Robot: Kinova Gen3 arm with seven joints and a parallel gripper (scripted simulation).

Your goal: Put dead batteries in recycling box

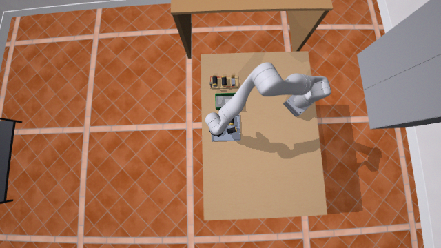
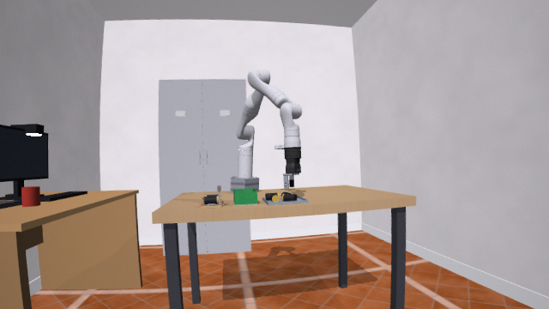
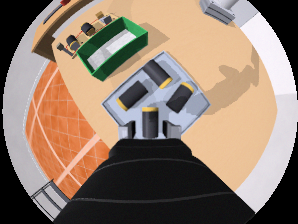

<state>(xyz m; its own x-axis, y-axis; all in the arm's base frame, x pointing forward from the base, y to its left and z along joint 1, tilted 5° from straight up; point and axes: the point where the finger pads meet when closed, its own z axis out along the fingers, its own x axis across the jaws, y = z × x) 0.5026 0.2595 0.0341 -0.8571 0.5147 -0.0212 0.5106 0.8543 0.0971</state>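
My gripper is now 4 cm past the grey tray, 2 cm to the left of it and 8 cm above it. Round my hand: green recycling box (2 cm behind, 21 cm to the right, 7 cm below).
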